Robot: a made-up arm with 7 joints.
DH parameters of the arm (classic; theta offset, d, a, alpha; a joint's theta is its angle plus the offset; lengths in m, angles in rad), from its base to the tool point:
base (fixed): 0 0 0 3.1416
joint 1: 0 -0.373 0 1.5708
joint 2: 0 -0.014 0 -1.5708
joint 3: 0 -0.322 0 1.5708
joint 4: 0 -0.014 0 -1.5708
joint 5: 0 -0.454 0 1.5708
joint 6: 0 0 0 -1.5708
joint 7: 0 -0.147 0 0
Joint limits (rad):
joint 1: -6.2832..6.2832
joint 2: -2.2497..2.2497
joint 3: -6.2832..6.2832
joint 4: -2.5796..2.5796
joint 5: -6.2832..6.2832
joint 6: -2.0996..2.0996
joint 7: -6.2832..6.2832
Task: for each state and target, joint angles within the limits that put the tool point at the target. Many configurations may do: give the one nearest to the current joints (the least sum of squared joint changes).
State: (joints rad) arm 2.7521 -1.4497 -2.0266 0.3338 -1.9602 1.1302 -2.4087
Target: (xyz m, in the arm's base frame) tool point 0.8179 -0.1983 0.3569
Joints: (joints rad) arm 3.1924 -1.3814 -1.9231 0.5067 -1.9386 1.0093 -2.4087
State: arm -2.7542 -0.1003 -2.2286 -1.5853 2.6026 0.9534 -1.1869
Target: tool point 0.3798 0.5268 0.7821
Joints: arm -3.0113 -0.6896 -1.5287 -1.1414 2.6456 0.4753 -1.1869
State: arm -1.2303 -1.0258 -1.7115 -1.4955 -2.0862 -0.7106 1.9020
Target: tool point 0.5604 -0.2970 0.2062
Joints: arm -1.5532 -1.4617 -1.0972 -1.7271 -2.0992 -0.5117 1.9020
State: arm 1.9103 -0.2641 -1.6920 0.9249 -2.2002 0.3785 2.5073
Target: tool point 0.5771 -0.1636 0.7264
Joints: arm 2.1364 -0.2944 -1.6396 1.4996 -2.1688 0.2889 2.5073
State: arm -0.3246 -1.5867 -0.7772 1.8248 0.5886 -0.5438 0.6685
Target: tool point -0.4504 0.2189 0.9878
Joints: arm -0.1777 -1.1748 -0.6104 1.1514 0.5285 -0.4403 0.6685
